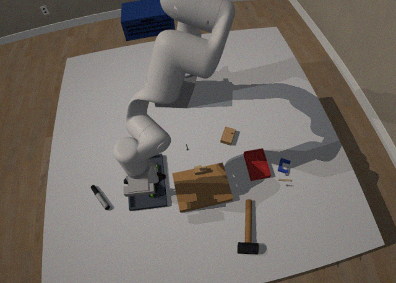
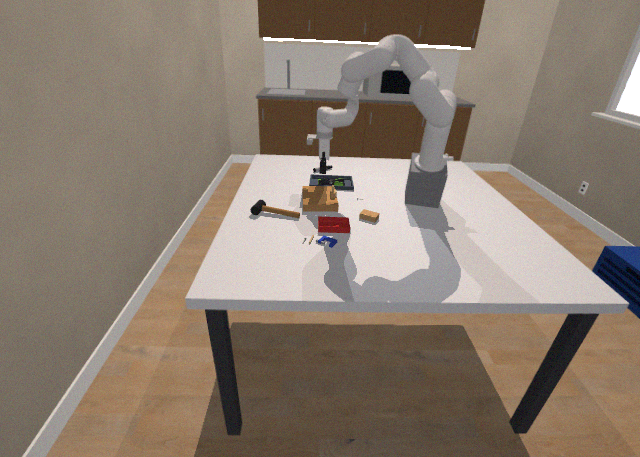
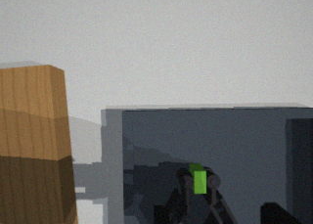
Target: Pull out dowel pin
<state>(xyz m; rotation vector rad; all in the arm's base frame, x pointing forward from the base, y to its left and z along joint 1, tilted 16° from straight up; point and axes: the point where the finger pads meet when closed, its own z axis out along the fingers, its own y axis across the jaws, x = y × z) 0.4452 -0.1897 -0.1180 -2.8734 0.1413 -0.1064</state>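
Right now my hand is 5 cm past the grey tray, 2 cm to the left of it and 8 cm above it. The rest, counted from my hand: red box: 1 cm behind, 43 cm to the left, 8 cm below; small wooden block: 3 cm behind, 20 cm to the left, 5 cm below; dowel pin: 3 cm behind, 20 cm to the left, 3 cm below.
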